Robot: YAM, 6 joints.
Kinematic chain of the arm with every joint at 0, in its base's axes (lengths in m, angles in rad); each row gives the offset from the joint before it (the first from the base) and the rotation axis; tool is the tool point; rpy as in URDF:
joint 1: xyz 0 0 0.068 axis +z
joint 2: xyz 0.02 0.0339 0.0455 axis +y
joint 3: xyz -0.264 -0.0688 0 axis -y
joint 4: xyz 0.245 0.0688 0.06 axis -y
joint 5: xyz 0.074 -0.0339 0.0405 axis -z
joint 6: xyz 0.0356 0 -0.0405 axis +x
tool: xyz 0 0 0 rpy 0 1.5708 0
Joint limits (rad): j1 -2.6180..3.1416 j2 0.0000..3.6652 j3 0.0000..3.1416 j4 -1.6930..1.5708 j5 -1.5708..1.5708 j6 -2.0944..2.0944
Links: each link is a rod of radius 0.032 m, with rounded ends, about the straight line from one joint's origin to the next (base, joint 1, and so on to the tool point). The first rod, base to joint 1, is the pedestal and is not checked.
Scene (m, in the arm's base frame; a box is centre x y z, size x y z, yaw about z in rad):
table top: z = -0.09
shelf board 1: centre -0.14 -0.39 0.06 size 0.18 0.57 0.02 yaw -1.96
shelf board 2: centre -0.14 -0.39 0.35 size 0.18 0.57 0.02 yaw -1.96
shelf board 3: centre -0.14 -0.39 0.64 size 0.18 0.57 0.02 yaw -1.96
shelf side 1: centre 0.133 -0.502 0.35 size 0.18 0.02 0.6 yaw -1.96
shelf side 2: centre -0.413 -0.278 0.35 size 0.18 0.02 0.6 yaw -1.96
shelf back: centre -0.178 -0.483 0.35 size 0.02 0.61 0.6 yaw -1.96
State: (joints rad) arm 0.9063 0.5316 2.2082 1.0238 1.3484 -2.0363
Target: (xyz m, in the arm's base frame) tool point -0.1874 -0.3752 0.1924
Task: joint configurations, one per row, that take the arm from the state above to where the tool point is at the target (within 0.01 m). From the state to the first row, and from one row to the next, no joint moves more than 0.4 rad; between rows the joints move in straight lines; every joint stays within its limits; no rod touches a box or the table.
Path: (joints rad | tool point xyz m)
1: 0.8106 0.4567 1.8562 1.0560 1.4327 -2.0363 | -0.1780 -0.2383 0.5315
2: 0.7149 0.3819 1.5041 1.0881 1.5170 -2.0363 | -0.1414 -0.1698 0.5196
3: 0.3360 0.5030 1.3350 1.0365 1.5247 -2.0363 | -0.0948 -0.0708 0.5346
4: -0.0429 0.6242 1.1660 0.9849 1.5324 -2.0363 | -0.0134 -0.0350 0.5208
5: -0.4218 0.7454 0.9969 0.9333 1.5401 -2.0363 | 0.0554 -0.0638 0.4812
6: -0.8007 0.8665 0.8278 0.8817 1.5478 -2.0363 | 0.0761 -0.1296 0.4210
7: -1.1796 0.9877 0.6588 0.8300 1.5554 -2.0363 | 0.0400 -0.1904 0.3473
8: -1.5585 1.1089 0.4897 0.7784 1.5631 -2.0363 | -0.0330 -0.2104 0.2683
9: -1.9374 1.2300 0.3206 0.7268 1.5708 -2.0363 | -0.1058 -0.1762 0.1924
10: -1.9418 1.4919 0.5966 0.7263 1.5061 -2.0363 | -0.1326 -0.2429 0.2102
11: -1.9462 1.7538 0.8726 0.7258 1.4415 -2.0363 | -0.1604 -0.3107 0.2101
12: -1.9506 2.0157 1.1486 0.7253 1.3768 -2.0363 | -0.1874 -0.3752 0.1924

